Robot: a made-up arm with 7 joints. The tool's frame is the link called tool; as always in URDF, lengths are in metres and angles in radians. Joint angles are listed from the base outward. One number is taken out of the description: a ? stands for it. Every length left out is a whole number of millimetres.
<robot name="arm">
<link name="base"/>
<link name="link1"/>
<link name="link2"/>
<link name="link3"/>
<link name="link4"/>
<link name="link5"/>
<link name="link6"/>
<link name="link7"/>
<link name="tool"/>
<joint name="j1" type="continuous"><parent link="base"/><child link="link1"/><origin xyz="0.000 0.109 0.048" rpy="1.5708 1.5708 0.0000"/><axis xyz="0 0 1"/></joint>
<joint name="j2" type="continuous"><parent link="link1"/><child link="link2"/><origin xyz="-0.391 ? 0.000" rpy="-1.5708 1.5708 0.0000"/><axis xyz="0 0 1"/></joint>
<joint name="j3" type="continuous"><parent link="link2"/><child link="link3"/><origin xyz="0.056 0.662 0.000" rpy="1.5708 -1.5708 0.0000"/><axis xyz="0 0 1"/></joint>
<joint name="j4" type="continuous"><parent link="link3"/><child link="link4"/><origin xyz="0.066 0.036 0.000" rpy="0.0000 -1.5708 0.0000"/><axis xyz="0 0 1"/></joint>
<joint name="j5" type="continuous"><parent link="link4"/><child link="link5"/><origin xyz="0.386 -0.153 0.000" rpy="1.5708 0.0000 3.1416"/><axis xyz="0 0 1"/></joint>
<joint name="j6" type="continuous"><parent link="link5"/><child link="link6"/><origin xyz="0.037 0.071 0.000" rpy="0.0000 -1.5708 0.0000"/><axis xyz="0 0 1"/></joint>
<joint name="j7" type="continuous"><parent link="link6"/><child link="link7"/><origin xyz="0.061 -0.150 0.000" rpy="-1.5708 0.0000 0.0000"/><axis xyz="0 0 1"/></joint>
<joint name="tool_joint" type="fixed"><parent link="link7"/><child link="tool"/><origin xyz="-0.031 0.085 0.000" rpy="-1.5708 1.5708 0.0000"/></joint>
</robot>
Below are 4 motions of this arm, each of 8 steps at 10 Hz.
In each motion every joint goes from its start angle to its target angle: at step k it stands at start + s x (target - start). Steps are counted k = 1, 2, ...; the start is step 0. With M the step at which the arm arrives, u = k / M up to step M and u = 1 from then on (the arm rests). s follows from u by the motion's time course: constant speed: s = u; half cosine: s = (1 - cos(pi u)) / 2; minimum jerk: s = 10 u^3 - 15 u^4 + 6 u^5.
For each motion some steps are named. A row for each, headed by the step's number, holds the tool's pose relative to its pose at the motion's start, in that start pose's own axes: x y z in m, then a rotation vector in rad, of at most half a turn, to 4 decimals.
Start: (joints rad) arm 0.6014 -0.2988 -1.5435 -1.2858 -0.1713 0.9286 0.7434
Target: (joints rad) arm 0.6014 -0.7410 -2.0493 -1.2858 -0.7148 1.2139 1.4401
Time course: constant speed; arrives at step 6
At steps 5, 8:
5: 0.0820 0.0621 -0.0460 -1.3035 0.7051 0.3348
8: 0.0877 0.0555 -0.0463 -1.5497 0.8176 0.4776

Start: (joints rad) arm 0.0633 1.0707 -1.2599 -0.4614 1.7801 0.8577 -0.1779
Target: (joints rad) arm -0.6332 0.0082 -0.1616 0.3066 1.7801 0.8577 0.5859
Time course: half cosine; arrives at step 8
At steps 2, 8:
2: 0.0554 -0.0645 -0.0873 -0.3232 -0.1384 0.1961
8: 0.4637 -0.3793 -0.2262 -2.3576 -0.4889 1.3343

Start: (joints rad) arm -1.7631 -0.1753 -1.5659 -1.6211 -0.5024 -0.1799 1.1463
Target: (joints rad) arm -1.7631 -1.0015 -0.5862 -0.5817 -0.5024 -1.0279 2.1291
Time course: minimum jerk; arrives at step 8
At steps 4, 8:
4: 0.2719 -0.3666 -0.3170 -0.8935 0.2750 -0.3103
8: 0.1259 -0.7269 -0.6949 -1.6181 0.9504 -0.0346

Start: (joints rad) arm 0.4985 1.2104 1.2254 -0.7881 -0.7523 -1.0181 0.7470
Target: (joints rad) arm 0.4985 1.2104 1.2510 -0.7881 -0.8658 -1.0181 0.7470
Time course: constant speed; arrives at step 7
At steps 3, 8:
3: 0.0026 -0.0071 -0.0011 0.0376 0.0161 0.0074
8: 0.0059 -0.0164 -0.0027 0.0880 0.0370 0.0173

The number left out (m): -0.070
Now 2 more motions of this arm.
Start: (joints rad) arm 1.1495 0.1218 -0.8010 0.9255 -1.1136 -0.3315 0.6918
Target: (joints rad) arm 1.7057 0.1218 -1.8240 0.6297 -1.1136 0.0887 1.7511
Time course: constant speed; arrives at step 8
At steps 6, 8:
6: -0.1943 0.2618 0.2059 -1.3494 -0.0422 -0.7046
8: -0.2301 0.3737 0.2483 -1.7993 0.0843 -0.9373

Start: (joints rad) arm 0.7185 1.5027 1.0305 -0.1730 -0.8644 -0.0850 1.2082
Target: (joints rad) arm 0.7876 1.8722 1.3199 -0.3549 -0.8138 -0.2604 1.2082
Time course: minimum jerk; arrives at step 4
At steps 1, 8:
1: 0.0021 -0.0151 0.0043 0.0485 -0.0203 0.0275
8: 0.0596 -0.1639 0.0203 0.4666 -0.1387 0.2126

